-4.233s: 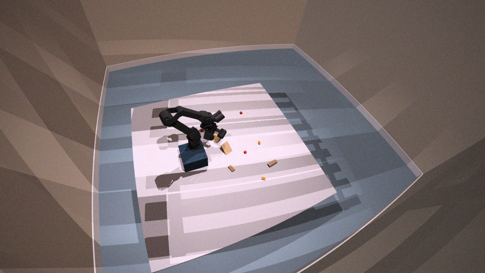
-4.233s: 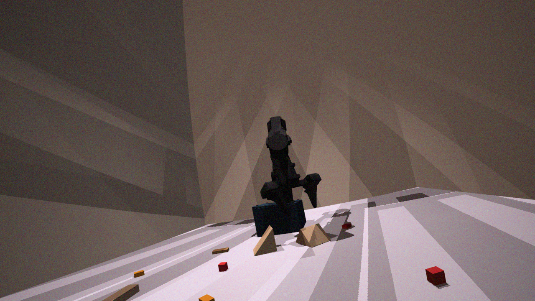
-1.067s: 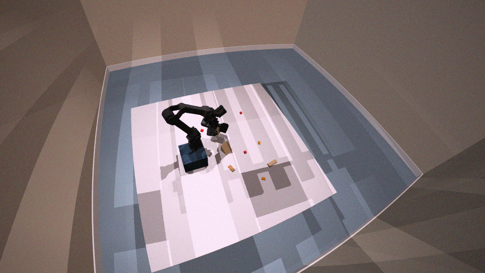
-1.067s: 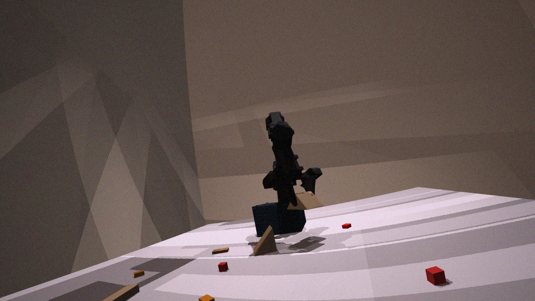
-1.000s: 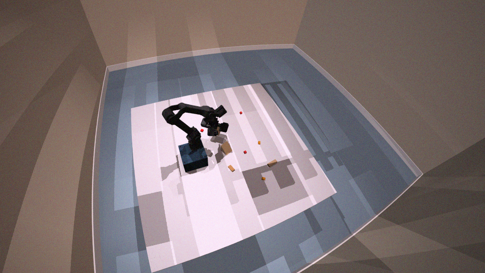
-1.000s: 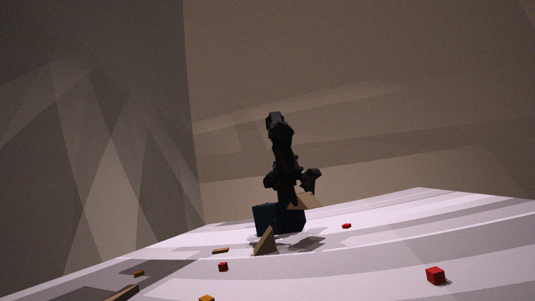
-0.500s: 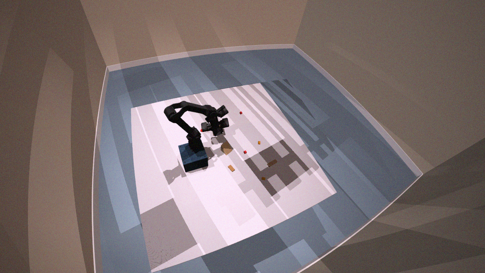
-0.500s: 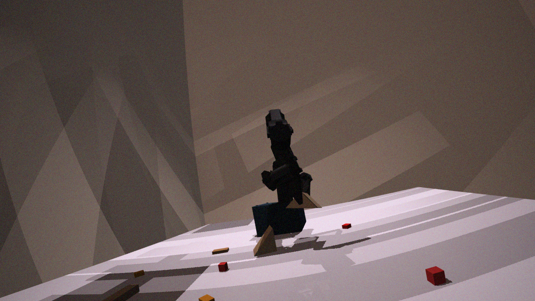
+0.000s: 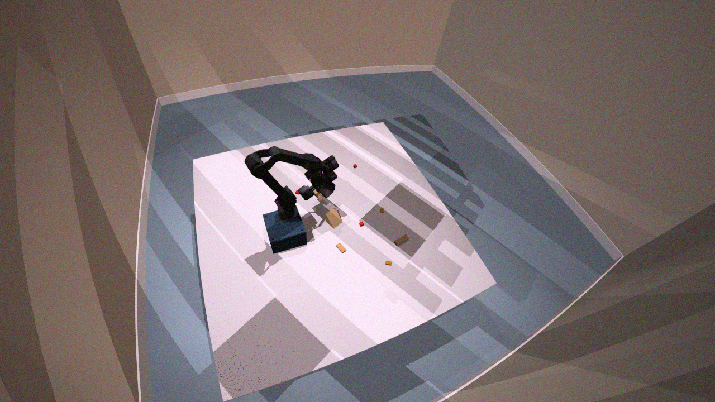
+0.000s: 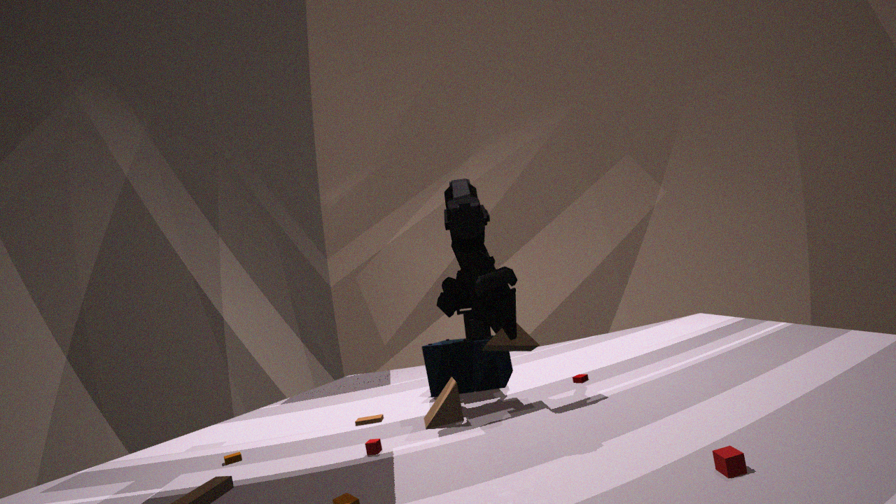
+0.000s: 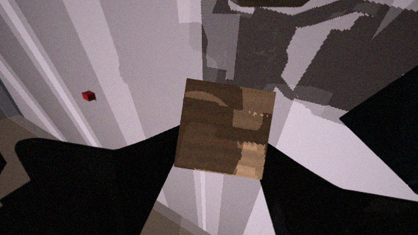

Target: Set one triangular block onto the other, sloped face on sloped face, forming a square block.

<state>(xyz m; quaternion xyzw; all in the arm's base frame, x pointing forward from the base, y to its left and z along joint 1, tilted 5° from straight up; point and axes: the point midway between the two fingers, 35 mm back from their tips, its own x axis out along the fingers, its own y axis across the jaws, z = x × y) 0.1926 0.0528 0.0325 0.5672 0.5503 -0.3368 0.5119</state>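
Right now the triangular block is 10 mm ahead of my gripper tip, 120 mm to the right of it and 90 mm below it.
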